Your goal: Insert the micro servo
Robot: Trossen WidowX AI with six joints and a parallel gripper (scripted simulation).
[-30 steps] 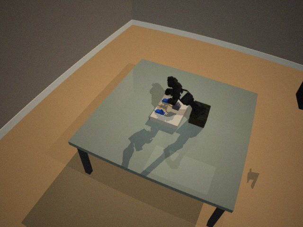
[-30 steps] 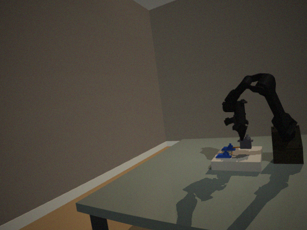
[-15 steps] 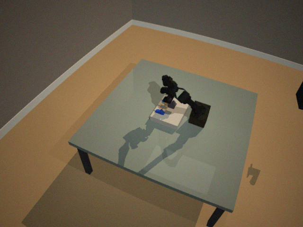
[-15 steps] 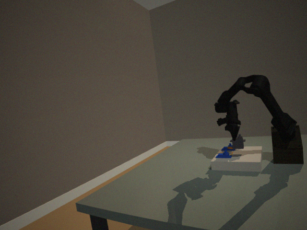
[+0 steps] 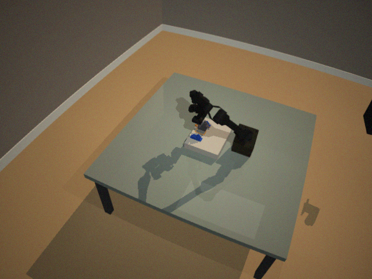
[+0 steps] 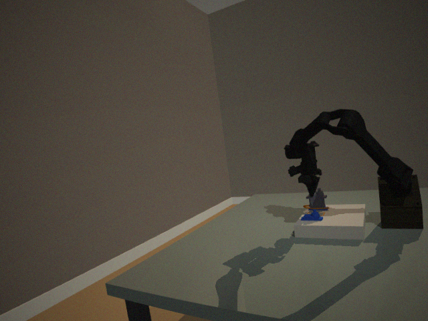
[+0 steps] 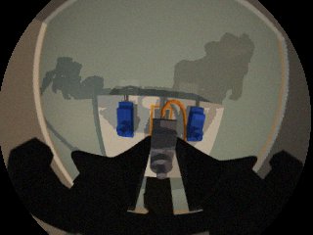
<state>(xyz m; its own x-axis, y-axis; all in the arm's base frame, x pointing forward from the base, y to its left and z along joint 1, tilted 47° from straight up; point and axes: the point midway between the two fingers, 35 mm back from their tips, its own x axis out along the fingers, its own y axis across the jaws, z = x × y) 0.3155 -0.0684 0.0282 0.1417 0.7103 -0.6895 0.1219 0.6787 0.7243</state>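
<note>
Now: gripper tip 110 mm past the white deck, 100 mm above it and 10 mm to the right of it.
</note>
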